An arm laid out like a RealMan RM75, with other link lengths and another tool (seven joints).
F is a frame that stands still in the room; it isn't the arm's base.
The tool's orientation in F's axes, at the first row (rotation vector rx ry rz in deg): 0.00, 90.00, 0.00
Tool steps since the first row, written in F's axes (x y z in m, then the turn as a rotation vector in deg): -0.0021, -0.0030, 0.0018, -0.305, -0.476, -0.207; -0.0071, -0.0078, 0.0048, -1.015, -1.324, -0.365; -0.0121, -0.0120, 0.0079, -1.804, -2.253, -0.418; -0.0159, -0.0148, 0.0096, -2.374, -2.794, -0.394; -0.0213, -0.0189, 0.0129, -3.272, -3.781, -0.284; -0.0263, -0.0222, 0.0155, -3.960, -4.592, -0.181
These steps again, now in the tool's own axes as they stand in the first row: -0.0018, -0.0030, -0.0021, 0.207, -0.476, -0.305; -0.0048, -0.0078, -0.0071, 0.365, -1.324, -1.015; -0.0079, -0.0120, -0.0121, 0.418, -2.253, -1.804; -0.0096, -0.0148, -0.0159, 0.394, -2.794, -2.374; -0.0129, -0.0189, -0.0213, 0.284, -3.781, -3.272; -0.0155, -0.0222, -0.0263, 0.181, -4.592, -3.960
